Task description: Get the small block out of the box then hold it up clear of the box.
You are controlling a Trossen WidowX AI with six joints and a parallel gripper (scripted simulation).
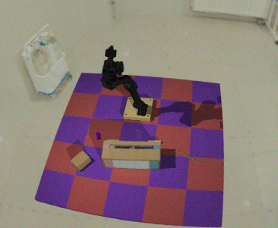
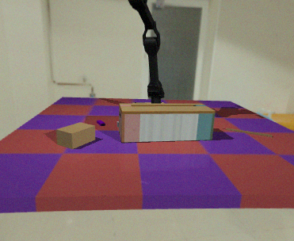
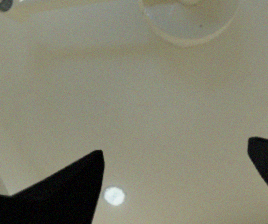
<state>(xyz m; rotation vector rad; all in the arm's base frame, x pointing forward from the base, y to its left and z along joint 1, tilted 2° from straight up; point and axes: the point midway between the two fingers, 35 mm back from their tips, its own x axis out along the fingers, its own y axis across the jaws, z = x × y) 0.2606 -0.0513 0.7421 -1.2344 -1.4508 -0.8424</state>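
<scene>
My gripper tip is 10 cm short of the wooden box, 9 cm to the right of it and 75 cm above it. The rest, counted from my gripper tip: small purple block 1 cm ahead, 21 cm to the right, 81 cm below; thin wooden stick 4 cm ahead, 50 cm to the left, 81 cm below; small tan block 11 cm ahead, 10 cm to the left, 73 cm below.
</scene>
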